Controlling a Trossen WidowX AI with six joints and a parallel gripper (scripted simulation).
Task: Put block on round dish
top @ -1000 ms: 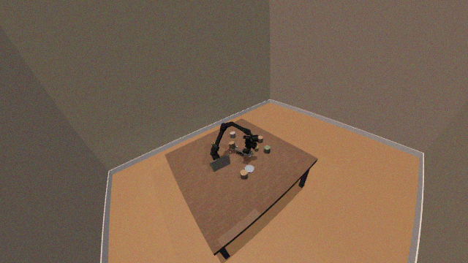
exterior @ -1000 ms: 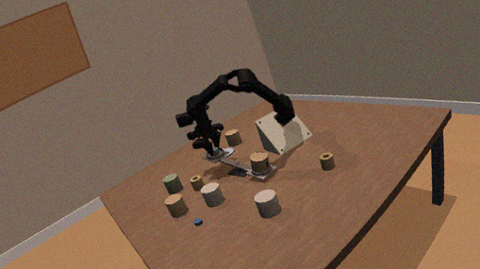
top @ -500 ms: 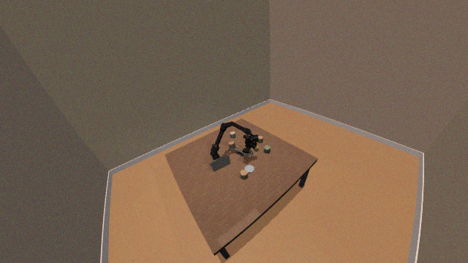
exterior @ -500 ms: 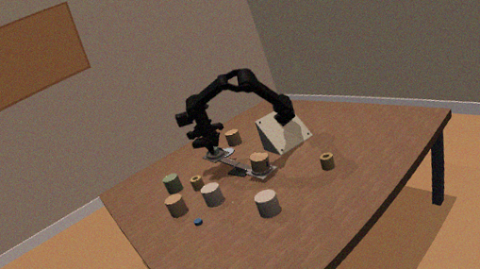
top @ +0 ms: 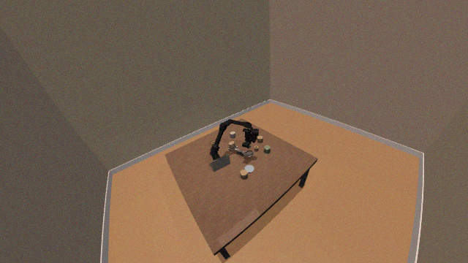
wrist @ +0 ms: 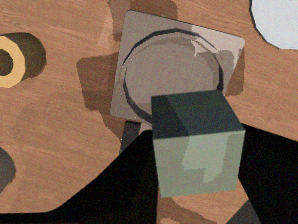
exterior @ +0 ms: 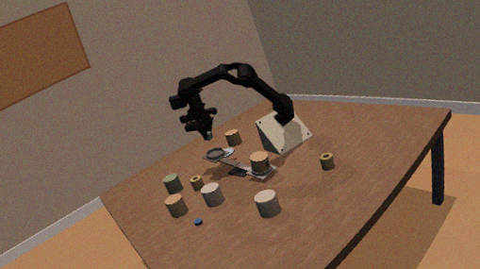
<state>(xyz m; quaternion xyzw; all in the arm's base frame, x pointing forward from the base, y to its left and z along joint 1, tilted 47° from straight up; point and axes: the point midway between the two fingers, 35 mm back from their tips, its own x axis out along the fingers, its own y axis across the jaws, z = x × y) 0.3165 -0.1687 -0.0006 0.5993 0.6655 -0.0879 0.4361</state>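
My gripper tip is 10 cm past the round dish, 12 cm to the left of it and 16 cm above it. Round my gripper tip: balance: 2 cm behind, 12 cm to the left, 14 cm below; green block: 1 cm above; balance beam: 2 cm behind, 12 cm to the left, 12 cm below.
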